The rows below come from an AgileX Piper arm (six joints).
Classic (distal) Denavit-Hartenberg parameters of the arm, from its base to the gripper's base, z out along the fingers. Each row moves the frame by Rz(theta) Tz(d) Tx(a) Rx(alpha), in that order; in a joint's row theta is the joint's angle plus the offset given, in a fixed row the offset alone. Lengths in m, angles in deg.
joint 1: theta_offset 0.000  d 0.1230  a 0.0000  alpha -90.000
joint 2: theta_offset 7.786  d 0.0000  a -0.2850  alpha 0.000
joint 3: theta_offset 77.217  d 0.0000  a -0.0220  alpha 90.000
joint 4: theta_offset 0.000  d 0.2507  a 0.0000  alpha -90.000
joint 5: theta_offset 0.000  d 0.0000  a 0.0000  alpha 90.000
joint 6: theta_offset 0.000  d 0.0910  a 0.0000  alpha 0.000
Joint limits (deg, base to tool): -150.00..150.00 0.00..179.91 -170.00..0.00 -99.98..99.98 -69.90..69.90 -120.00..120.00
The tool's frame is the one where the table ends.
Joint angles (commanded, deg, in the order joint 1, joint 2, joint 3, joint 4, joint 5, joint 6), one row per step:
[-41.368, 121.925, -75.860, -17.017, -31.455, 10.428]
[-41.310, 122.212, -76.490, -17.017, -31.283, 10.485]
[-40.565, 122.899, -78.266, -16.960, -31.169, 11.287]
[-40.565, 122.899, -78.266, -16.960, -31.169, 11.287]
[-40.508, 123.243, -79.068, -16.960, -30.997, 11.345]
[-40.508, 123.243, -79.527, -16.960, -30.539, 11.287]
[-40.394, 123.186, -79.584, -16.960, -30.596, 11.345]
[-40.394, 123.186, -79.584, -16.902, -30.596, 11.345]
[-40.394, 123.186, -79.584, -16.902, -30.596, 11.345]
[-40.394, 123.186, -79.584, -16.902, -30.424, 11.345]
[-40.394, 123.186, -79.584, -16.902, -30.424, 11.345]
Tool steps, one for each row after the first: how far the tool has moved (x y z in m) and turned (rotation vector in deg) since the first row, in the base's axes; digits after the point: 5 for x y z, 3 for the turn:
[0.00179, -0.00103, 0.00057, -0.095, -0.142, 0.010]
[0.00994, 0.00003, 0.00379, -0.051, -1.317, 0.553]
[0.00994, 0.00003, 0.00379, -0.051, -1.317, 0.553]
[0.01211, -0.00129, 0.00478, -0.218, -1.549, 0.563]
[0.01287, -0.00218, 0.00646, -0.345, -1.479, 0.470]
[0.01357, -0.00147, 0.00733, -0.397, -1.645, 0.588]
[0.01355, -0.00151, 0.00734, -0.363, -1.674, 0.552]
[0.01355, -0.00151, 0.00734, -0.363, -1.674, 0.552]
[0.01348, -0.00154, 0.00708, -0.280, -1.529, 0.512]
[0.01348, -0.00154, 0.00708, -0.280, -1.529, 0.512]

